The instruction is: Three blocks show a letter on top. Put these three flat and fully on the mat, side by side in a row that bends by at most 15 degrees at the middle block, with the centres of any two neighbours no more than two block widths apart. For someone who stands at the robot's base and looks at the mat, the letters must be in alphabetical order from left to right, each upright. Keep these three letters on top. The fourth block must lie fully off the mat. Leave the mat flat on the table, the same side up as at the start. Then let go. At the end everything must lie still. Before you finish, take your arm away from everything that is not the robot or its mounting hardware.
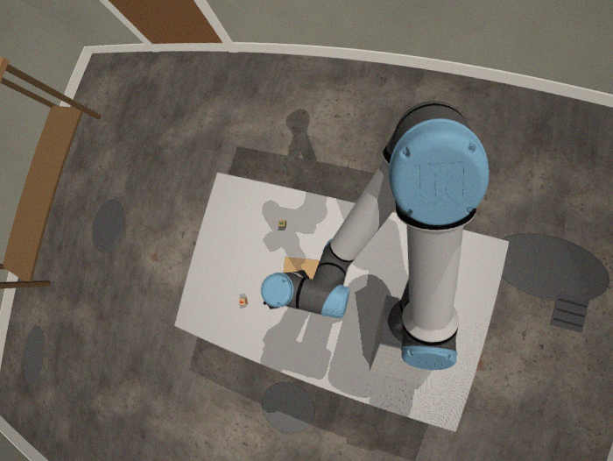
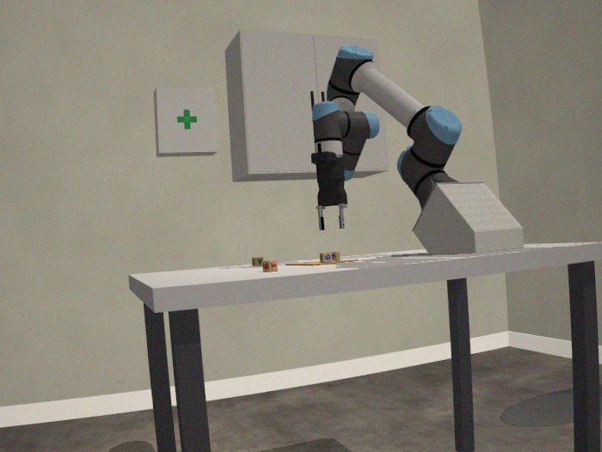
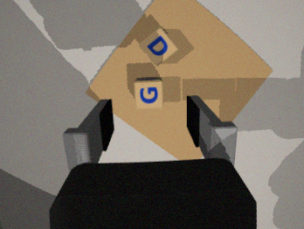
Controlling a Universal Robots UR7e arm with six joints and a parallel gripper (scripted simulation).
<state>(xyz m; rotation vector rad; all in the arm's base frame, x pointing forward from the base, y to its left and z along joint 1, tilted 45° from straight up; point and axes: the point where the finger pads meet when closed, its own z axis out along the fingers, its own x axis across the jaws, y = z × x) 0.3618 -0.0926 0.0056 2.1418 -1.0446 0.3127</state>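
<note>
The tan mat is 10 cm below my hand, 3 cm ahead of it and 2 cm to the right of it. Also, from my hand: red-marked block (25 cm ahead, 10 cm to the left, 9 cm below).
</note>
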